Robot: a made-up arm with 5 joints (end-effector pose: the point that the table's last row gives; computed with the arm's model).
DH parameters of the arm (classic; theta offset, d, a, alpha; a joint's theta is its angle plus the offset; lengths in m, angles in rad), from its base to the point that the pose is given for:
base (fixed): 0.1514 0 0.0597 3.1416
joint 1: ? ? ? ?
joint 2: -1.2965 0 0.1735 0
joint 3: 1.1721 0 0.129 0
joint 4: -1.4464 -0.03 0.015 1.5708
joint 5: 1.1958 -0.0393 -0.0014 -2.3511
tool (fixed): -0.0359 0.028 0 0
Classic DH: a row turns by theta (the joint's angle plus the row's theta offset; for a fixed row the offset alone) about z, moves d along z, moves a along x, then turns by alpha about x.
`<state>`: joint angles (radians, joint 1 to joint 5).
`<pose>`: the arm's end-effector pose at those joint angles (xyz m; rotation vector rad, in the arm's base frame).
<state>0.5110 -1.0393 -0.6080 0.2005 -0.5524</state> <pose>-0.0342 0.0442 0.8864 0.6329 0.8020 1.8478</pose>
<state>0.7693 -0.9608 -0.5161 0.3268 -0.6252</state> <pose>0.0129 0.0341 0.8942 1.0201 0.6880 1.7142</pose>
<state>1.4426 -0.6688 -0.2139 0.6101 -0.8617</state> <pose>0.0601 -0.0908 0.8680 1.8207 -0.2227 1.4774</pose>
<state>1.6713 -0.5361 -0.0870 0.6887 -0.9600</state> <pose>0.0329 -0.1403 0.8364 1.9183 -0.7326 1.4362</pose>
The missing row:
joint 1: 0.1514 -0.576 0.042 1.5708
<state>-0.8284 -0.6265 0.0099 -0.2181 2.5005</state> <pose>0.1587 0.0494 0.8876 0.2828 0.6269 -0.0125</pose>
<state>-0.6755 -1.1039 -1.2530 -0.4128 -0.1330</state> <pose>-0.1161 -0.1590 0.7966 -0.7244 -0.2403 2.4074</pose>
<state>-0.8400 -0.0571 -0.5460 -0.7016 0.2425</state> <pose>0.2112 0.1357 0.8868 0.4195 1.2948 2.2262</pose>
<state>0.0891 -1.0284 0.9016 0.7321 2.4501</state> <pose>0.1658 -0.0475 0.7222 -0.0269 1.8305 -1.1448</pose>
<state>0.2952 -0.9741 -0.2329 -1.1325 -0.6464</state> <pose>-0.0240 0.0199 0.8741 -0.4868 0.6703 1.9031</pose>
